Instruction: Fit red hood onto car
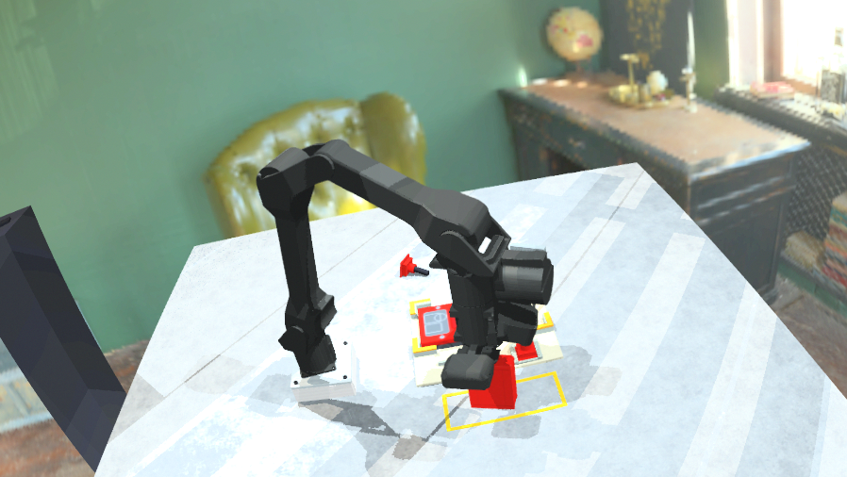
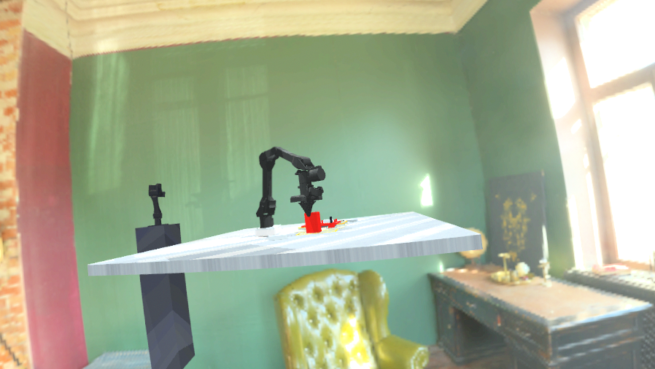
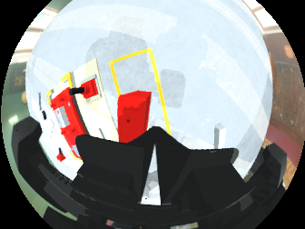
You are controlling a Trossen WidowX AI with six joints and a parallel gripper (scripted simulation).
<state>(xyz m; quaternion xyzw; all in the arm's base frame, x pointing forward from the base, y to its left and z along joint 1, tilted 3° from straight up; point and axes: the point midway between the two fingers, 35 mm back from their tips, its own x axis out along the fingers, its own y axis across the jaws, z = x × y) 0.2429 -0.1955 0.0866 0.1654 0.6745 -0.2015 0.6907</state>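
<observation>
Right now my gripper tip is 10 mm short of the red hood, 20 mm to the right of it and 30 mm above it. Round my gripper tip: black upright stick 100 mm ahead, 100 mm to the left, 40 mm below; black wheel 170 mm ahead, 420 mm to the left, 70 mm below; grey engine block 90 mm ahead, 230 mm to the left, 50 mm below.
</observation>
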